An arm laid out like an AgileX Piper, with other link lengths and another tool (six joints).
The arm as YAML. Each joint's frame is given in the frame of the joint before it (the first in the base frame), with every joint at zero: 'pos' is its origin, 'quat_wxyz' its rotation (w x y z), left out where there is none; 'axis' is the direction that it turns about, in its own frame. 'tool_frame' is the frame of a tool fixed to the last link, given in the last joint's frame.
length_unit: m
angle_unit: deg
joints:
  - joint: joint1
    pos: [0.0, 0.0, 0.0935]
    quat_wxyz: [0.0, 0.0, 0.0, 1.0]
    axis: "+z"
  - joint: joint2
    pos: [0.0, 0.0, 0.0]
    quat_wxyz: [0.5, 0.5, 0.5, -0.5]
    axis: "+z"
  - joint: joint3
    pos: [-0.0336, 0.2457, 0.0]
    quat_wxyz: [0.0, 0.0, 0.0, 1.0]
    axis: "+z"
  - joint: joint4
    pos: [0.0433, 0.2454, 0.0]
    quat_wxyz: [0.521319, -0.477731, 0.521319, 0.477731]
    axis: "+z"
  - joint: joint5
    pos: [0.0, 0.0, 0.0]
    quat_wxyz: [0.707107, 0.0, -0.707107, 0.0]
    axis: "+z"
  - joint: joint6
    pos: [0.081, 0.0, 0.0]
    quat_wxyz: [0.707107, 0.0, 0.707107, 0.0]
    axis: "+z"
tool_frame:
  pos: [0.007, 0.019, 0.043]
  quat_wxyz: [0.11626, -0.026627, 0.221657, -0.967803]
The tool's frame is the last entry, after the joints.
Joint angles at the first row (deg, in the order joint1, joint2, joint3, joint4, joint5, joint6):
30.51, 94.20, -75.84, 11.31, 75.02, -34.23
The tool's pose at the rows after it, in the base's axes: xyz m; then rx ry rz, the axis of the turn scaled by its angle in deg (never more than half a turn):
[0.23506, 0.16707, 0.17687, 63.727, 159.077, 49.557]
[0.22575, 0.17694, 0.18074, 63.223, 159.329, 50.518]
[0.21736, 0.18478, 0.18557, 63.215, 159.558, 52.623]
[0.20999, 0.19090, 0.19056, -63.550, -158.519, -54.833]
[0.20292, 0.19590, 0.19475, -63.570, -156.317, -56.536]
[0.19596, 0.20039, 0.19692, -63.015, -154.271, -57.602]
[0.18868, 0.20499, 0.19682, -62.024, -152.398, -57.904]
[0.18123, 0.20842, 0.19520, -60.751, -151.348, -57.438]
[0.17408, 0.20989, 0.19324, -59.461, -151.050, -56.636]
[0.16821, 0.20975, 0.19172, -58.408, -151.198, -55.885]
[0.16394, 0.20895, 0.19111, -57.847, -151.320, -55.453]
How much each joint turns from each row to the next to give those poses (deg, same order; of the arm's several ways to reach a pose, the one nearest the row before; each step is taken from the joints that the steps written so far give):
3.18, -0.40, 0.00, 0.03, 0.00, 2.81
2.41, -0.74, 0.00, 0.41, 0.00, 1.92
1.67, -0.91, 0.00, 1.25, 0.00, 1.15
1.08, -0.93, 0.02, 1.76, 0.00, 0.87
0.80, -0.88, 0.19, 1.99, 0.00, 0.56
0.76, -0.65, 0.43, 1.96, 0.00, 0.09
0.89, -0.37, 0.64, 1.90, 0.00, -0.17
1.05, -0.34, 0.90, 1.19, 0.00, -0.16
1.03, -0.52, 1.11, 0.50, 0.00, -0.09
0.82, -0.64, 1.07, 0.05, 0.00, -0.02
0.53, -0.64, 0.84, -0.03, 0.00, 0.09

